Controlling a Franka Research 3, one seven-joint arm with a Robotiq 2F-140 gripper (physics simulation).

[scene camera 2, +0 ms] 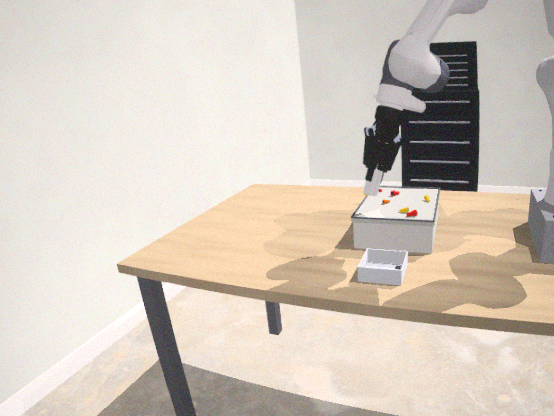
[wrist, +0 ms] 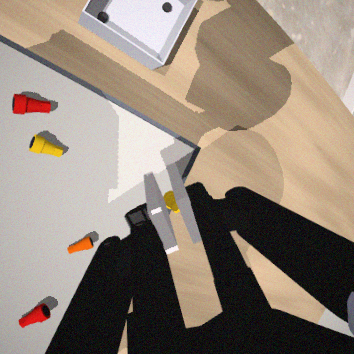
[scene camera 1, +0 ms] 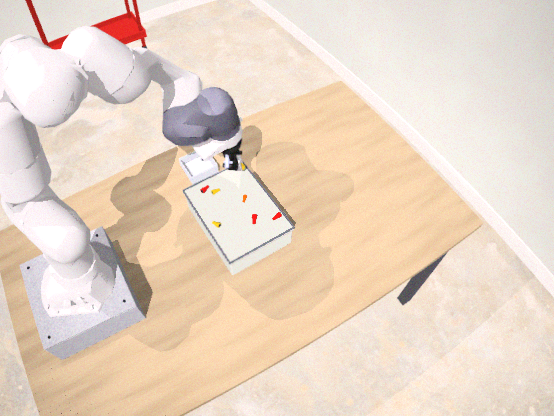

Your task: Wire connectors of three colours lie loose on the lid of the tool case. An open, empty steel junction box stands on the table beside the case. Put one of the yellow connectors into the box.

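Note:
My gripper [scene camera 1: 237, 175] [scene camera 2: 372, 187] [wrist: 165, 184] is shut on a yellow connector [scene camera 1: 243, 166] [wrist: 171, 200], held above the lid's corner near the box; scene camera 2 does not show this connector. Two more yellow connectors lie on the lid [scene camera 1: 235, 240] [wrist: 50, 200]: one [scene camera 1: 215, 191] [scene camera 2: 404, 210] [wrist: 46, 146] beside a red connector [scene camera 1: 204, 189] [scene camera 2: 412, 213] [wrist: 31, 104], another [scene camera 1: 216, 224] [scene camera 2: 427, 199] nearer the robot base. The open junction box [scene camera 1: 204, 175] [scene camera 2: 377, 276] [wrist: 122, 44] stands empty on the table beside the tool case [scene camera 1: 262, 255] [scene camera 2: 392, 236].
An orange connector [scene camera 1: 244, 198] [scene camera 2: 386, 201] [wrist: 81, 245] and two more red ones, one near mid-lid [scene camera 1: 254, 218] [scene camera 2: 395, 193] [wrist: 35, 316] and one by the lid's edge [scene camera 1: 277, 216], lie on the lid. A black drawer cabinet [scene camera 2: 440, 145] stands behind the table [scene camera 1: 390, 200].

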